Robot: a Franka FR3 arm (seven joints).
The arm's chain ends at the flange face. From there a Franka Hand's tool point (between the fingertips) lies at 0.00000 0.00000 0.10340 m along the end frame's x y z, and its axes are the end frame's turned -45 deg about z.
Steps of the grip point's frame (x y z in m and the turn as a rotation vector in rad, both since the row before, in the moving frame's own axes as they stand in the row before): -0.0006 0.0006 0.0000 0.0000 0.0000 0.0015; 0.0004 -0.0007 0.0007 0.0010 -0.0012 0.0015; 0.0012 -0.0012 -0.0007 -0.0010 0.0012 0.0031; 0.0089 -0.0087 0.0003 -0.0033 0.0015 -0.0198; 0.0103 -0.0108 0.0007 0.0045 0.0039 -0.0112; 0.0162 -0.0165 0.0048 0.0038 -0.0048 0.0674; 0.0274 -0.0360 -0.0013 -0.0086 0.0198 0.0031; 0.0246 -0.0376 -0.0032 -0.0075 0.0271 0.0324; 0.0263 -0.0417 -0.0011 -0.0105 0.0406 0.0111; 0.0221 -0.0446 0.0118 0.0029 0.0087 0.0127; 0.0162 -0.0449 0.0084 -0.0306 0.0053 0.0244
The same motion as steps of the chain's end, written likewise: 0.0000 0.0008 0.0000 0.0000 0.0000 0.0015; -0.0001 -0.0008 0.0007 -0.0001 -0.0016 0.0015; -0.0002 -0.0017 -0.0007 0.0001 0.0016 0.0031; -0.0002 -0.0126 0.0003 -0.0013 0.0034 -0.0198; -0.0003 -0.0143 0.0007 0.0059 -0.0004 -0.0112; 0.0004 -0.0232 0.0048 -0.0007 -0.0061 0.0674; -0.0082 -0.0440 -0.0013 0.0079 0.0201 0.0031; -0.0117 -0.0426 -0.0032 0.0139 0.0245 0.0324; -0.0146 -0.0459 -0.0010 0.0213 0.0361 0.0111; -0.0163 -0.0463 0.0118 0.0082 0.0041 0.0127; -0.0229 -0.0451 0.0084 -0.0179 0.0254 0.0244
